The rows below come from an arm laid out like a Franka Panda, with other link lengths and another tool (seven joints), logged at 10 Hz.
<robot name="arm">
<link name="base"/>
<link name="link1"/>
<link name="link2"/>
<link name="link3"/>
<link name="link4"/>
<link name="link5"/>
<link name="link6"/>
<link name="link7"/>
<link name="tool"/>
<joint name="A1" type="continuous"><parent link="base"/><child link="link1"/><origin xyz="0 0 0.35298" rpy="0 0 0"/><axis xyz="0 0 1"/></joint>
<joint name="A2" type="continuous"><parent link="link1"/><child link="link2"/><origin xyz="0 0 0" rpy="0 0 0"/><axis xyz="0 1 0"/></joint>
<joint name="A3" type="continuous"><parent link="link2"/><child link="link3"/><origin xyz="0 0 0.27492" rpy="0 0 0"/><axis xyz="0 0 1"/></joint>
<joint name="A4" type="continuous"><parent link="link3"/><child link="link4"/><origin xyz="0.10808 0 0" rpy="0 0 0"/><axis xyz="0 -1 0"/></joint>
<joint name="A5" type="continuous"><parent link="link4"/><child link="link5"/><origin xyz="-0.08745 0 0.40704" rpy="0 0 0"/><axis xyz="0 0 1"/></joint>
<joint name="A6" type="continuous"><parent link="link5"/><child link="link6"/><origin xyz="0 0 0" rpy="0 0 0"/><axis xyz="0 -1 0"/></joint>
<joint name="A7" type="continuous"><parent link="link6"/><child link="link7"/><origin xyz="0.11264 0 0" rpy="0 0 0"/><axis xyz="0 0 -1"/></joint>
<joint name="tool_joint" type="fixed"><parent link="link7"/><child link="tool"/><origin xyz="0.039 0.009 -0.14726" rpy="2.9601 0 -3.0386"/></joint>
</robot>
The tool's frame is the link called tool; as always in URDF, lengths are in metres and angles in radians. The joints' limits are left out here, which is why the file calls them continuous.
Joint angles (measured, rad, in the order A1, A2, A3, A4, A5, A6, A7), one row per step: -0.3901 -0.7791 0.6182 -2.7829 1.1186 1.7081 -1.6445; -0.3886 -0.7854 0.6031 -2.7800 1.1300 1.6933 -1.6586; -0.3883 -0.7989 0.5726 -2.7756 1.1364 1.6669 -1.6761; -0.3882 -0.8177 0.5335 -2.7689 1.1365 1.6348 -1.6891; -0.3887 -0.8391 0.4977 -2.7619 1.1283 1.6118 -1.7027; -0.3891 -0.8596 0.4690 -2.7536 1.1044 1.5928 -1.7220
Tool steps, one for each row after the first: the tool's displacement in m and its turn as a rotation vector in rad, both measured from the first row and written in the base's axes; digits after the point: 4 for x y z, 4 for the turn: 0.0001 -0.0008 0.0073 0.0257 -0.0121 0.0054; 0.0001 -0.0053 0.0202 0.0596 -0.0302 0.0110; -0.0002 -0.0119 0.0369 0.0935 -0.0509 0.0149; -0.0009 -0.0193 0.0530 0.1129 -0.0794 0.0205; -0.0034 -0.0260 0.0661 0.1125 -0.1095 0.0399
